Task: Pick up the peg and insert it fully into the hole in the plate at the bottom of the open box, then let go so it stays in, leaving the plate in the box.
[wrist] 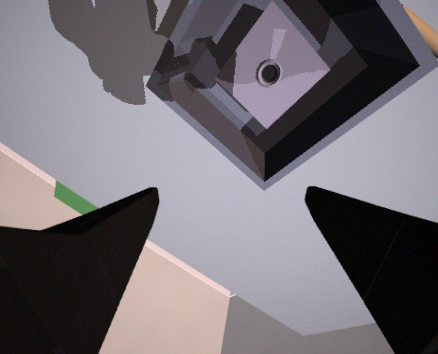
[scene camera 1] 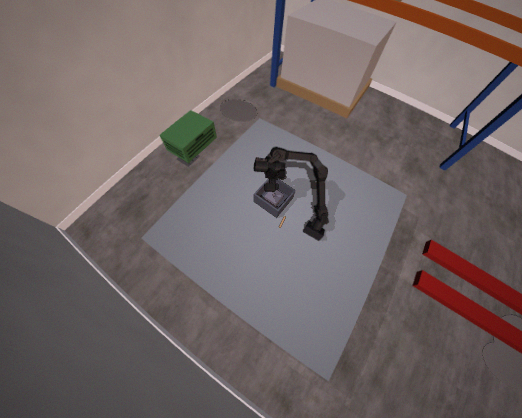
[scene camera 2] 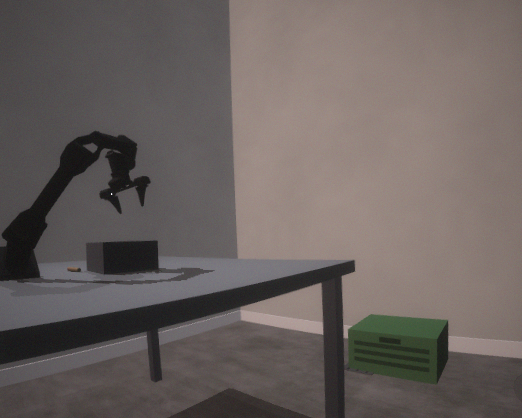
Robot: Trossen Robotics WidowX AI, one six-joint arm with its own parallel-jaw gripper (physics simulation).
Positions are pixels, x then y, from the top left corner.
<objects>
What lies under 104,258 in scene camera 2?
A grey box.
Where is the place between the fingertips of my gripper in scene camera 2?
At 131,210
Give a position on a grey box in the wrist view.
373,58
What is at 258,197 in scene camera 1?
A grey box.
</objects>
